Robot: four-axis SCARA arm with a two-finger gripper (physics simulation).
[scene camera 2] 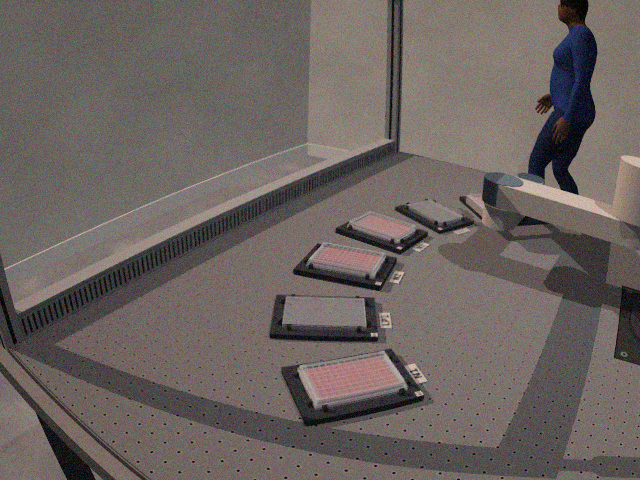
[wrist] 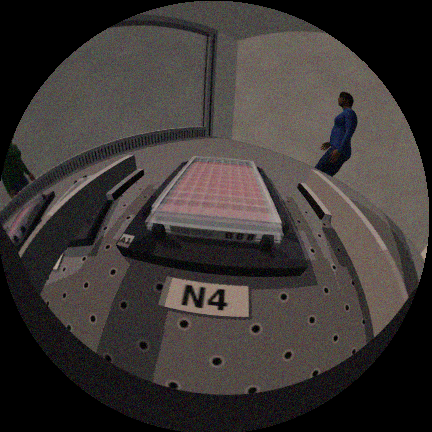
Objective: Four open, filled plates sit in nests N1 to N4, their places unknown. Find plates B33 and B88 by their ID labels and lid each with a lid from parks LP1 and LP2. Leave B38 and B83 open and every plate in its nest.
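Frame: origin at the arm's base, x right, y ahead, z up, level; millimetres.
Where they show: gripper, fingertip midpoint: (wrist: 220, 164).
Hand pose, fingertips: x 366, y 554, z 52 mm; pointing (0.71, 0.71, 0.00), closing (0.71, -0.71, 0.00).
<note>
Each offset is from my fingertips to the top centre of the thing. "spot": to the spot under its first point.
An open pink-filled plate @[dz -13, dx +7, dy +8 mm] (wrist: 217, 192) (scene camera 2: 474, 202) sits in nest N4 @[dz -17, dx +7, dy +8 mm] (wrist: 215, 260); its front label is small and blurred and seems to read B88. My gripper (wrist: 220, 164) is open and empty, its fingers wide apart at either side of the view of this plate. In the scene view, open pink plates sit in N1 @[dz -13, dx -787, dy -37 mm] (scene camera 2: 354, 378), N2 @[dz -13, dx -487, dy +154 mm] (scene camera 2: 347, 259) and N3 @[dz -13, dx -308, dy +173 mm] (scene camera 2: 382, 227); their ID labels cannot be read. A clear grey lid @[dz -21, dx -660, dy +90 mm] (scene camera 2: 325, 311) rests on park LP1 @[dz -19, dx -660, dy +90 mm] (scene camera 2: 323, 334), another lid @[dz -21, dx -139, dy +117 mm] (scene camera 2: 436, 213) on the park between N3 and N4.
The arm (scene camera 2: 563, 204) reaches in from the right and partly hides N4. In the wrist view, the left finger partly hides the neighbouring park, and a pink plate @[spot: dz -18, dx -270, dy +143 mm] (wrist: 25, 217) shows at far left. A slotted rail @[spot: dz -7, dx -555, dy +450 mm] (scene camera 2: 206, 227) runs along the table's back edge. A person in blue (scene camera 2: 573, 77) (wrist: 344, 125) stands beyond.
</note>
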